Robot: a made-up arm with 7 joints.
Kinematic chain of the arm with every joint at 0, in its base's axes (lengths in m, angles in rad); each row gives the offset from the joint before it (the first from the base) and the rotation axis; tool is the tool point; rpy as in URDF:
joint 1: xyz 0 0 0.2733 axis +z
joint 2: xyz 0 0 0 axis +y
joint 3: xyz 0 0 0.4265 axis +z
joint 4: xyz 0.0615 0 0 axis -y
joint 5: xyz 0.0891 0 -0.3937 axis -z
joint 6: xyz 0 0 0 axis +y
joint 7: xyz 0.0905 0 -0.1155 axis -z
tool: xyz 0 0 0 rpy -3.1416 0 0
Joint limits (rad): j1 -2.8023..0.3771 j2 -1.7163..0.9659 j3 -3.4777..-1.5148 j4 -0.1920..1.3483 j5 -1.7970..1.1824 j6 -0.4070..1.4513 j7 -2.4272..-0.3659
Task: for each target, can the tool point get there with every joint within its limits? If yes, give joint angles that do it. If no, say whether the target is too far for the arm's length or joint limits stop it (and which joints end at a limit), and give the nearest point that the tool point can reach.
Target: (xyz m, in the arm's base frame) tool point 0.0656 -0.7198 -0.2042
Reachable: no: joint limits stop it (at a limit: joint 1, joint 2) | nearest point -0.0611 -0.5688 -0.0925 | short by 0.227 m
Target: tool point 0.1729 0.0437 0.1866
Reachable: yes | joints -2.3983 0.0613 -3.3177 0.0585 -1.2715 1.0836 -2.2078
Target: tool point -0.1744 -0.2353 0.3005
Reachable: yes | joints -0.1341 0.7539 -2.0211 0.1978 -0.0704 0.4583 -1.0197
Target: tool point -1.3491 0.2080 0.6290
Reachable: no: too far | nearest point -0.7439 0.1147 0.4694 | short by 0.633 m
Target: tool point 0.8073 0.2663 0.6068
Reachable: no: joint limits stop it (at a limit: joint 4) | nearest point 0.6877 0.2268 0.5574 | short by 0.135 m
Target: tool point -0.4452 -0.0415 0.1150
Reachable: yes | joints -0.1436 -0.5010 -3.0224 0.5745 -0.7160 0.1226 -2.1881
